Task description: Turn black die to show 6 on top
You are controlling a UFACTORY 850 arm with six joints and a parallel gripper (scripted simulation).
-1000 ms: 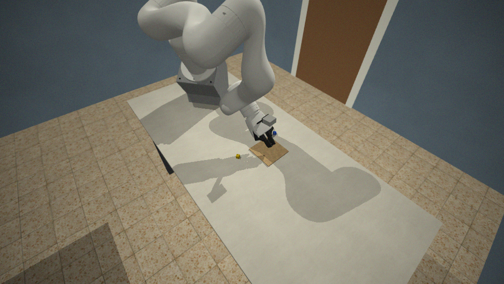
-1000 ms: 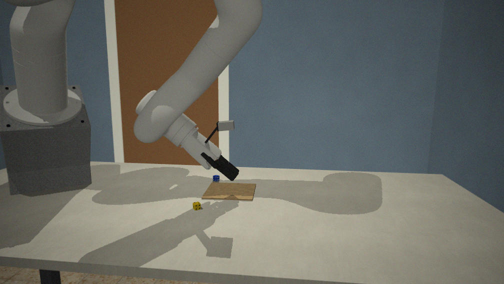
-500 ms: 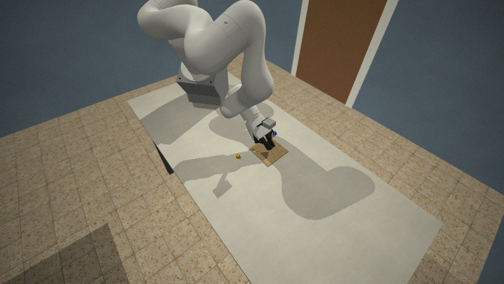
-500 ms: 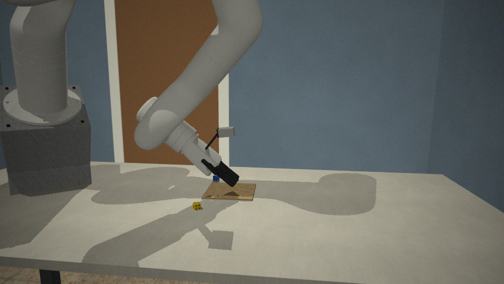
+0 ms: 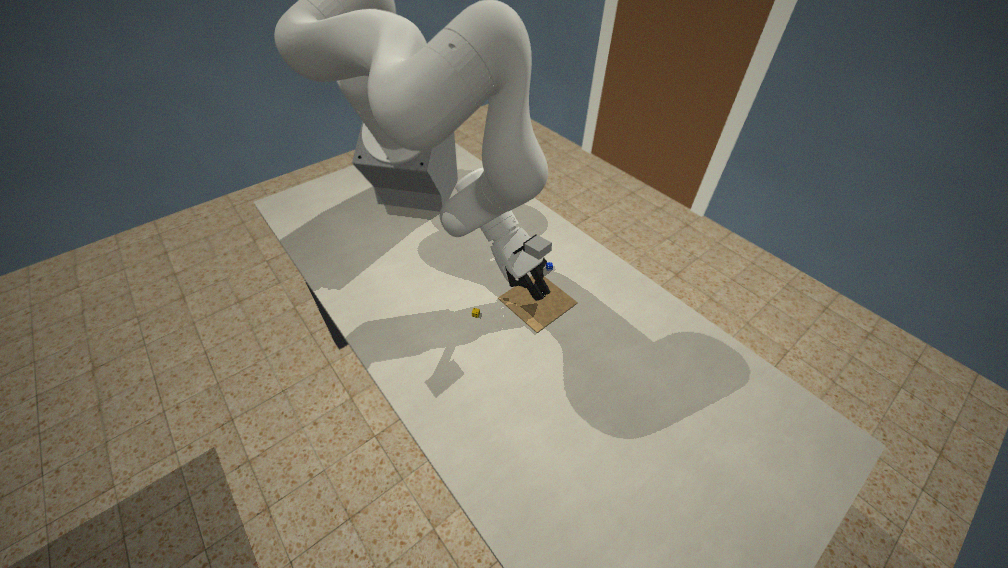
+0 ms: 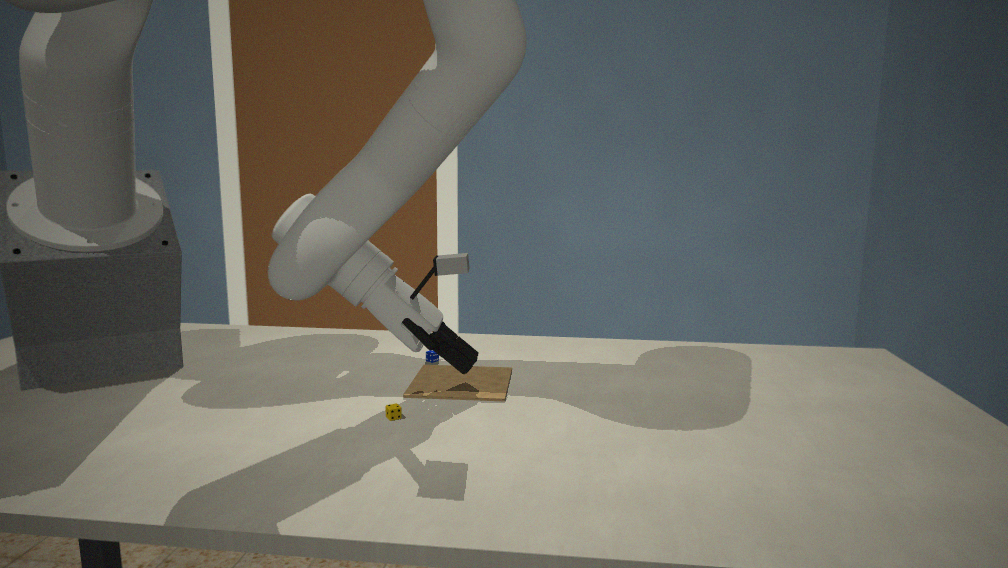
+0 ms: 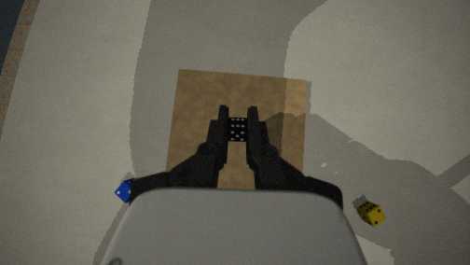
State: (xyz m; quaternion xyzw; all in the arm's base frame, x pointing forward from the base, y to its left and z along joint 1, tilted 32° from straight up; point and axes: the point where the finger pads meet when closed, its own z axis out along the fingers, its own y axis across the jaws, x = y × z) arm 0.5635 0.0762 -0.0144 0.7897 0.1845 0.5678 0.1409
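Now: hand 20 mm above the black die and 10 mm short of it. The rest, counted from my hand: blue die: 100 mm to the left, 70 mm behind, 30 mm below; tan square mat: 40 mm below; yellow die: 150 mm to the right, 50 mm behind, 30 mm below.
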